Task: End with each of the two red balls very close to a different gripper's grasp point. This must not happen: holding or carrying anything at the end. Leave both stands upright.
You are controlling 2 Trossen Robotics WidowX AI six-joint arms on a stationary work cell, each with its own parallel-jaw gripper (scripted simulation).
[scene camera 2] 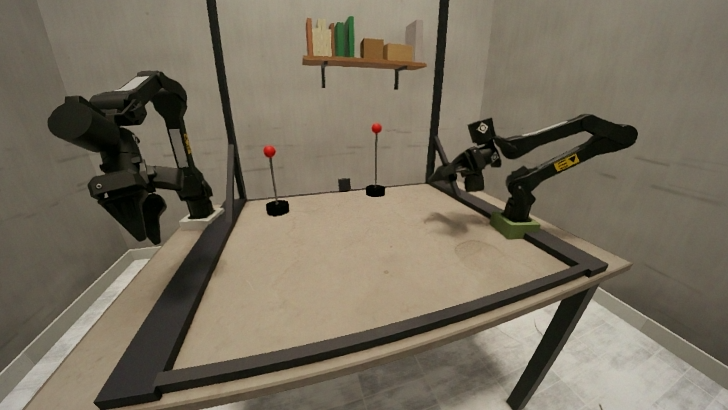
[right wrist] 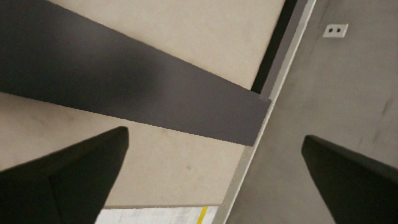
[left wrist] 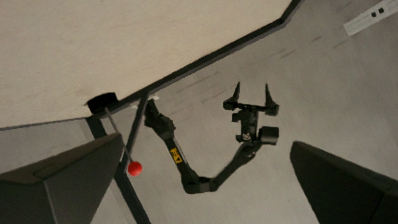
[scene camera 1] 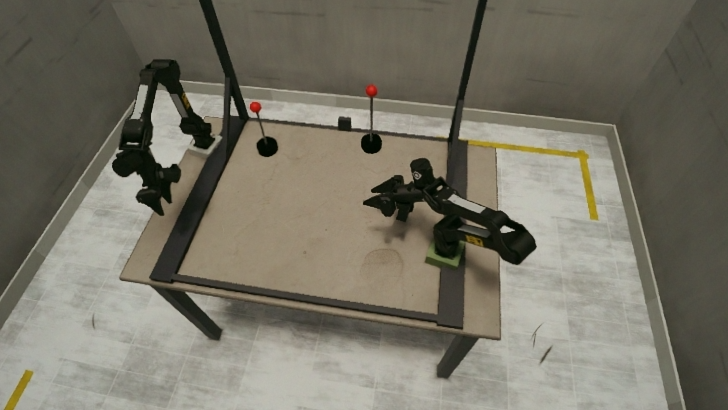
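Observation:
My left gripper: visible, scene camera 2 and left wrist view included. My right gripper: visible, scene camera 1, left wrist view and right wrist view included. Dark frame strip: visible.

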